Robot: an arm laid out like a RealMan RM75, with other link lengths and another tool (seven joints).
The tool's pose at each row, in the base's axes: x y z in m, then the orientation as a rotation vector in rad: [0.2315 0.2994 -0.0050 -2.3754 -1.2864 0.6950]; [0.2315 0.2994 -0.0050 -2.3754 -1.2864 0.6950]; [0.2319 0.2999 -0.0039 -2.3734 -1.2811 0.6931]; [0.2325 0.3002 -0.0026 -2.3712 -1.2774 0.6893]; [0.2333 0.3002 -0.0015 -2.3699 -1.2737 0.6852]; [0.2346 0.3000 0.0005 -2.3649 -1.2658 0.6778]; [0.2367 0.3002 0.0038 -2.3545 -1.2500 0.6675]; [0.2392 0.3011 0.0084 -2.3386 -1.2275 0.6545]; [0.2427 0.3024 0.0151 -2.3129 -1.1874 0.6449]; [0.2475 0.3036 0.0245 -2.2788 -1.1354 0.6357]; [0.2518 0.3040 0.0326 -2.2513 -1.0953 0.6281]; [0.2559 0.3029 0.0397 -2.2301 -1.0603 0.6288]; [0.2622 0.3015 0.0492 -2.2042 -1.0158 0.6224]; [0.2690 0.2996 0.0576 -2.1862 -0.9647 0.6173]
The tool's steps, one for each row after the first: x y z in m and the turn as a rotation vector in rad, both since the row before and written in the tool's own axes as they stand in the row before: [0.0000 0.0000 0.0000 0.0000 0.0000 0.0000]; [0.0003 -0.0006 -0.0011 0.0040 0.0033 0.0013]; [0.0002 -0.0004 -0.0014 0.0031 0.0042 0.0000]; [0.0001 0.0000 -0.0014 0.0023 0.0042 0.0004]; [0.0000 -0.0001 -0.0024 0.0069 0.0084 0.0001]; [0.0004 -0.0005 -0.0039 0.0146 0.0139 0.0008]; [0.0009 -0.0013 -0.0051 0.0218 0.0188 0.0010]; [0.0014 -0.0022 -0.0072 0.0386 0.0238 0.0062]; [0.0016 -0.0032 -0.0100 0.0509 0.0287 0.0089]; [0.0012 -0.0028 -0.0087 0.0401 0.0226 0.0066]; [0.0002 -0.0018 -0.0081 0.0336 0.0142 0.0093]; [0.0009 -0.0024 -0.0112 0.0408 0.0231 0.0108]; [0.0012 -0.0016 -0.0108 0.0371 0.0238 0.0191]
